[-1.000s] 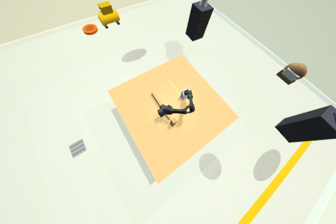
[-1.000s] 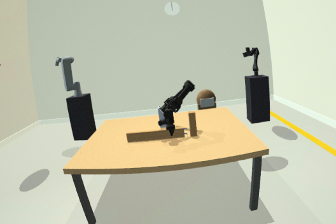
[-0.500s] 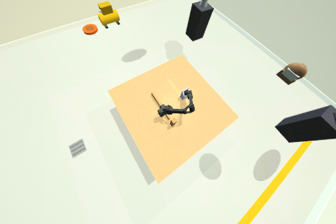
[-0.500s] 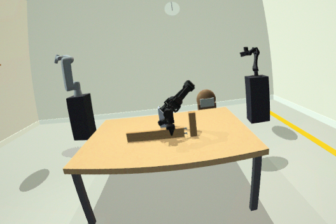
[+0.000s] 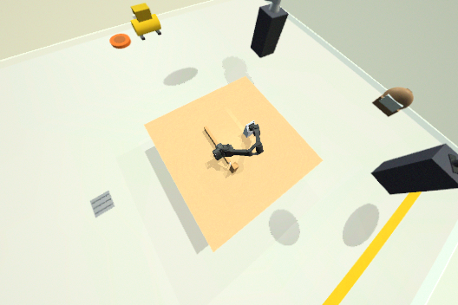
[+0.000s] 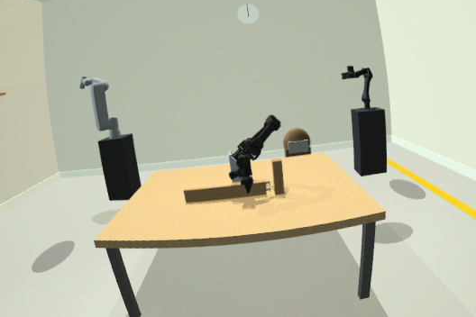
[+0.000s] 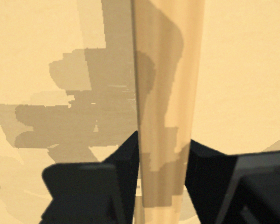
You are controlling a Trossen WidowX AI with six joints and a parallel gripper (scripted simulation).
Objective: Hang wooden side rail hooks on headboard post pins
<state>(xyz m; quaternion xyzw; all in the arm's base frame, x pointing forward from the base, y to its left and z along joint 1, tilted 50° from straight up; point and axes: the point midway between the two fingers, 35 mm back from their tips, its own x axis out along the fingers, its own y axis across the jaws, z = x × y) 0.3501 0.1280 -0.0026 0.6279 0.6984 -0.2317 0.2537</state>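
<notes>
Now: gripper tip 16 cm to the right of the headboard post, 6 cm below it and 1 cm past it.
</notes>
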